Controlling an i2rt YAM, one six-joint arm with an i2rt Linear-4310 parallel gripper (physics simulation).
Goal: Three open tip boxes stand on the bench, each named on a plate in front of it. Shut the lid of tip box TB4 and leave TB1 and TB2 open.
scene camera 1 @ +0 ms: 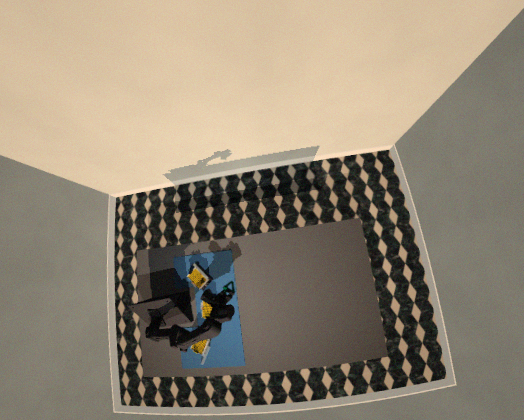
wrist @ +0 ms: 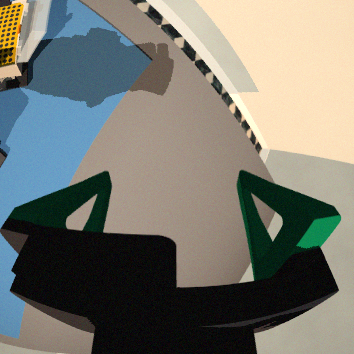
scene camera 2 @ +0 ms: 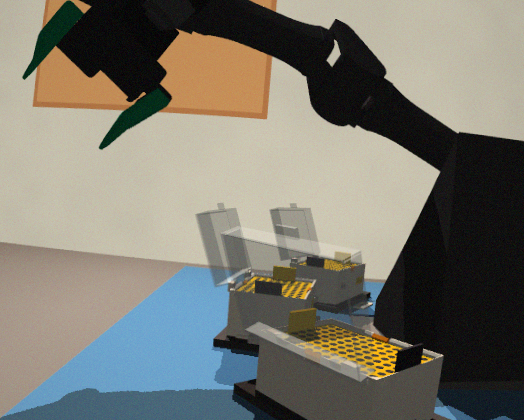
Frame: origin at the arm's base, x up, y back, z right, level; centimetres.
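Seen in the pictures: gripper, fingertip midpoint: [scene camera 1: 228, 285] [wrist: 173, 177] [scene camera 2: 64, 112]; arm's base, origin of the base link: [scene camera 1: 157, 317].
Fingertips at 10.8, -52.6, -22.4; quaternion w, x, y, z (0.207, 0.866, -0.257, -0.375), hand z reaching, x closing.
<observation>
Offsets run from my fingertips to a thing's middle, as dx, dy, dz. "spot": to the spot under its first point. Level surfaces: height alone.
Three grey tip boxes with yellow perforated tops stand on the blue mat: one [scene camera 1: 198, 276] [scene camera 2: 345, 385] nearest in scene view 2, a middle one [scene camera 1: 206, 311] [scene camera 2: 270, 312], and a far one [scene camera 1: 200, 346] [scene camera 2: 332, 286]. Clear raised lids show in scene view 2, two {spot: -13.0, +11.9, +17.9} [scene camera 2: 220, 245] {spot: -8.0, +22.5, -8.8} [scene camera 2: 296, 230] standing steeply; a long clear panel {spot: -8.8, +22.5, -9.6} [scene camera 2: 295, 245] overlaps them. I cannot read any name plate, so I cannot tell which box is TB4. My gripper [scene camera 1: 229, 288] [scene camera 2: 62, 113] [wrist: 173, 177] is open and empty, high above the bench, on the side of the boxes away from the arm's base.
The blue mat {dx -23.1} [scene camera 1: 225, 350] [scene camera 2: 165, 320] [wrist: 55, 130] lies on a brown-grey bench top {dx -23.4} [scene camera 1: 310, 300] [wrist: 165, 135]. The black arm [scene camera 1: 200, 335] [scene camera 2: 350, 85] passes over the boxes from its dark base [scene camera 2: 475, 260]. An orange board [scene camera 2: 220, 75] hangs on the wall. Arm shadows fall on the mat.
</observation>
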